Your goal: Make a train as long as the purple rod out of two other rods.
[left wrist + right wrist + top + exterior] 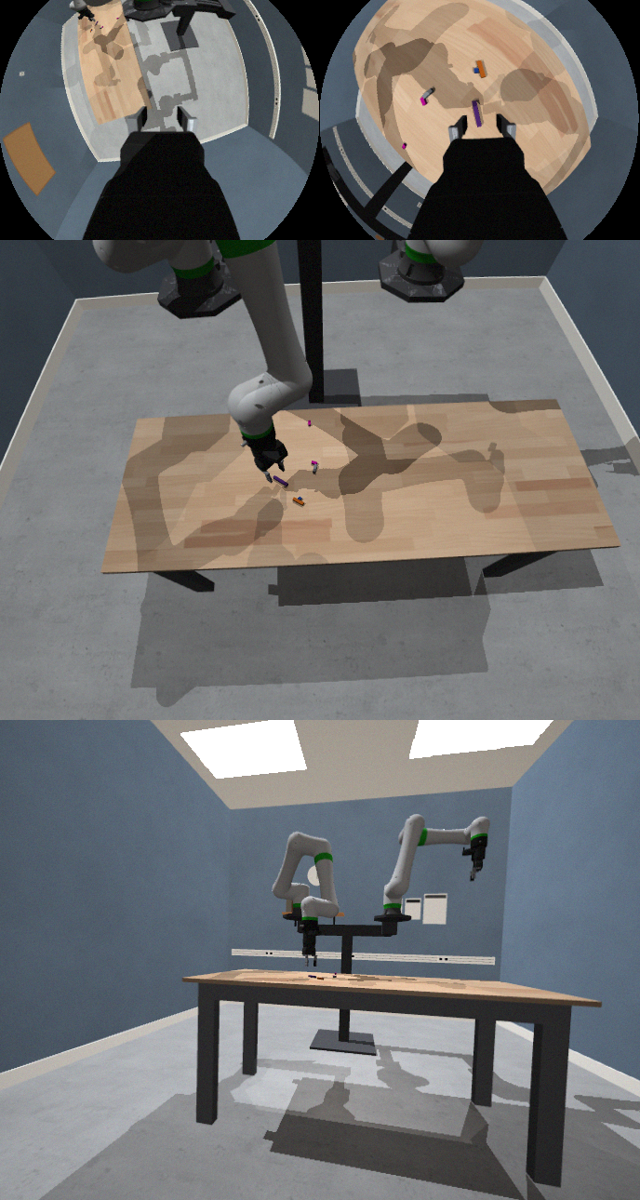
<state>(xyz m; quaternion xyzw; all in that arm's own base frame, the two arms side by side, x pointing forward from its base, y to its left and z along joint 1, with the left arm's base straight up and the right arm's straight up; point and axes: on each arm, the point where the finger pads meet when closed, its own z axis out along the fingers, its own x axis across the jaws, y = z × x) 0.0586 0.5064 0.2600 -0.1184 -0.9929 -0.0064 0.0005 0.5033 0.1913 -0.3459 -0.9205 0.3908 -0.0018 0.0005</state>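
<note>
The purple rod is 1 cm behind my right hand, 1 cm to the left of it and 8 cm below it. Round my right hand: orange rod (8 cm ahead, 7 cm to the left, 8 cm below); then small blue rod (7 cm ahead, 7 cm to the left, 8 cm below); then grey rod (5 cm behind, 13 cm to the left, 8 cm below).
</note>
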